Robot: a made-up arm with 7 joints.
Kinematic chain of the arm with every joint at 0, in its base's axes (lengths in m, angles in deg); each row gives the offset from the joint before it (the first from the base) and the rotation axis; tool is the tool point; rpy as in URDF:
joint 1: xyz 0 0 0.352 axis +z
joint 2: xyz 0 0 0 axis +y
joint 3: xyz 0 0 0.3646 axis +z
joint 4: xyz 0.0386 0 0 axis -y
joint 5: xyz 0.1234 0 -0.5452 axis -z
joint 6: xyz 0 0 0 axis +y
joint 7: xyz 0.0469 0 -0.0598 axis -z
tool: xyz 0 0 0 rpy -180 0 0
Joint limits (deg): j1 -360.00..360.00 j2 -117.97..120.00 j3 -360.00..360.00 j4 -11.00..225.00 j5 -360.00..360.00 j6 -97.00..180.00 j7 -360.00..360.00
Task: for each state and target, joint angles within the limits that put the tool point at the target. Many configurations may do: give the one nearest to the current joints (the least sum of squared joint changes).
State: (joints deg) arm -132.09 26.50 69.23 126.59 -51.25 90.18 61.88
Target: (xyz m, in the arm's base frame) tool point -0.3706 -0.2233 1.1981
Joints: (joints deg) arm -161.58 19.58 61.77 162.08 -53.79 103.67 61.88
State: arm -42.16 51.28 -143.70 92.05 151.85 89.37 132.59
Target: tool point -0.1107 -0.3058 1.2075
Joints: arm -45.38 39.82 -148.98 111.72 153.85 85.44 132.59
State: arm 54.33 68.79 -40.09 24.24 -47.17 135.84 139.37
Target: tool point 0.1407 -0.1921 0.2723
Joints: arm 68.88 78.08 -60.09 9.51 -48.76 142.43 139.37
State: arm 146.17 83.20 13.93 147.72 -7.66 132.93 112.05
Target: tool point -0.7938 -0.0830 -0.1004
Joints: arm 178.37 102.29 22.58 148.16 -5.87 114.51 112.05
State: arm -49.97 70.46 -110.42 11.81 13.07 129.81 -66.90
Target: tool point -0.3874 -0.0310 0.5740
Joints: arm -66.78 63.59 -126.56 42.19 11.67 121.62 -66.90
